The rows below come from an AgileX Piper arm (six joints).
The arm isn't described. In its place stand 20 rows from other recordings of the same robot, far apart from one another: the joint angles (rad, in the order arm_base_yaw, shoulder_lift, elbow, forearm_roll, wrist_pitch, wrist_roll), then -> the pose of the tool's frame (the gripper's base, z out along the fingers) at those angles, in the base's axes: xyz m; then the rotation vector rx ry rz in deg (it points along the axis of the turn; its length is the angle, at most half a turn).
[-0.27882 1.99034 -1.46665 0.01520 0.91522 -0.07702] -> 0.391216 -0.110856 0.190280 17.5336 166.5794 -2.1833
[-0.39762 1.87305 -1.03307 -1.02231 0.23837 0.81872] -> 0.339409 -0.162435 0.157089 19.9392 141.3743 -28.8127
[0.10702 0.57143 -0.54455 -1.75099 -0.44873 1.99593] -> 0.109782 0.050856 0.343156 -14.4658 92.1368 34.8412
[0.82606 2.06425 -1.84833 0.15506 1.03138 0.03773] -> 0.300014 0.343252 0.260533 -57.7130 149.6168 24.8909
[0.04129 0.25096 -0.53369 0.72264 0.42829 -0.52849] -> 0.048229 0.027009 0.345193 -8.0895 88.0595 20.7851
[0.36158 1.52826 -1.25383 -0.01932 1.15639 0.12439] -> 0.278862 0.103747 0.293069 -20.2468 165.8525 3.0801
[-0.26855 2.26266 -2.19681 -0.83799 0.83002 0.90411] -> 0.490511 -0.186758 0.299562 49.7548 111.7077 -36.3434
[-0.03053 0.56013 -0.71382 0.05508 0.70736 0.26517] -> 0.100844 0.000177 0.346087 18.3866 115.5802 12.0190
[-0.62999 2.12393 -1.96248 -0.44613 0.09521 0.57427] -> 0.420135 -0.310940 0.331824 38.7578 92.3356 -23.0842
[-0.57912 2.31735 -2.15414 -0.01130 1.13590 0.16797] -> 0.421131 -0.276497 0.221751 58.1201 148.9212 -6.7889
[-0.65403 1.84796 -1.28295 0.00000 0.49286 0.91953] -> 0.316332 -0.242495 0.213178 103.2418 102.9569 5.9712
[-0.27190 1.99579 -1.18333 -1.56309 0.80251 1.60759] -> 0.368534 -0.170681 0.172156 43.5178 120.5121 -59.3444
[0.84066 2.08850 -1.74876 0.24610 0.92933 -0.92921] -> 0.291343 0.352096 0.225842 -115.5254 105.5474 16.3808
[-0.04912 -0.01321 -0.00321 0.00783 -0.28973 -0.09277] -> 0.048226 -0.002575 0.240564 -1.1070 67.5008 -6.8639
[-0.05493 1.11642 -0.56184 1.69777 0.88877 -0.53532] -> 0.203302 0.059002 0.282490 37.4167 114.6352 90.7692
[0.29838 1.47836 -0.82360 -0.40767 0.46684 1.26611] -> 0.276176 0.067953 0.216112 47.0705 139.1606 13.3100
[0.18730 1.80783 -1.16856 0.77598 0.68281 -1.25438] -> 0.353581 0.107944 0.203732 -63.8137 130.7636 25.5582
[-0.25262 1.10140 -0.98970 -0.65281 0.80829 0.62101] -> 0.202511 -0.093555 0.354365 38.2018 124.1370 -33.2805
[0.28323 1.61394 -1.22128 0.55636 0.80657 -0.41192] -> 0.316560 0.128269 0.276891 -29.4797 146.0320 34.8867
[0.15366 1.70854 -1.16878 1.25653 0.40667 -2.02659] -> 0.372701 0.092365 0.260999 -66.1194 101.0723 1.8883
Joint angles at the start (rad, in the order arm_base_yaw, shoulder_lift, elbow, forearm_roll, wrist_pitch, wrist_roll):
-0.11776, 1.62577, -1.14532, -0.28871, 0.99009, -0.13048
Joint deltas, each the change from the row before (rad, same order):
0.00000, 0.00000, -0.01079, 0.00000, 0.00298, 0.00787
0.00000, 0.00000, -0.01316, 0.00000, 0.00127, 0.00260
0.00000, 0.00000, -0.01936, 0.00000, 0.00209, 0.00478
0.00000, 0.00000, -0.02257, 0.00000, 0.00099, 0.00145
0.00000, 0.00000, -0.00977, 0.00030, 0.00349, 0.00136
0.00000, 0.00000, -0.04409, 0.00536, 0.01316, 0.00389
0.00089, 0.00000, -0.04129, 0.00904, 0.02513, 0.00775
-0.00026, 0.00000, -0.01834, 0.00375, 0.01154, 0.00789
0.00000, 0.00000, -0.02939, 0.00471, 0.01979, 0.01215
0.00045, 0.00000, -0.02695, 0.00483, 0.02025, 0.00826
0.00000, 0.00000, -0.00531, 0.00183, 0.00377, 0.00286
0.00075, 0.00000, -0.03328, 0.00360, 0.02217, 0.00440
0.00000, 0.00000, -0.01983, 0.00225, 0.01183, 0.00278
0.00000, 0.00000, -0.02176, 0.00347, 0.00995, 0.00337
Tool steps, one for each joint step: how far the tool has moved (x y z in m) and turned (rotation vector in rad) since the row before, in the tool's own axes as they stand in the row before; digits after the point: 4 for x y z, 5 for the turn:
-0.0017, -0.0012, -0.0023, 0.00260, -0.00709, 0.01044
-0.0023, -0.0014, -0.0028, 0.00340, -0.01101, 0.00574
-0.0034, -0.0021, -0.0042, 0.00491, -0.01600, 0.00940
-0.0041, -0.0024, -0.0049, 0.00582, -0.02011, 0.00685
-0.0015, -0.0010, -0.0021, 0.00191, -0.00570, 0.00386
-0.0069, -0.0041, -0.0096, 0.00530, -0.02873, 0.01726
-0.0054, -0.0030, -0.0091, -0.00054, -0.01494, 0.02132
-0.0023, -0.0015, -0.0040, -0.00011, -0.00610, 0.01428
-0.0035, -0.0023, -0.0065, 0.00043, -0.00855, 0.02124
-0.0029, -0.0018, -0.0061, -0.00064, -0.00595, 0.01630
-0.0006, -0.0003, -0.0012, -0.00090, -0.00143, 0.00491
-0.0037, -0.0022, -0.0076, 0.00103, -0.01016, 0.01289
-0.0023, -0.0014, -0.0045, 0.00060, -0.00734, 0.00825
-0.0027, -0.0015, -0.0050, -0.00017, -0.01116, 0.00974

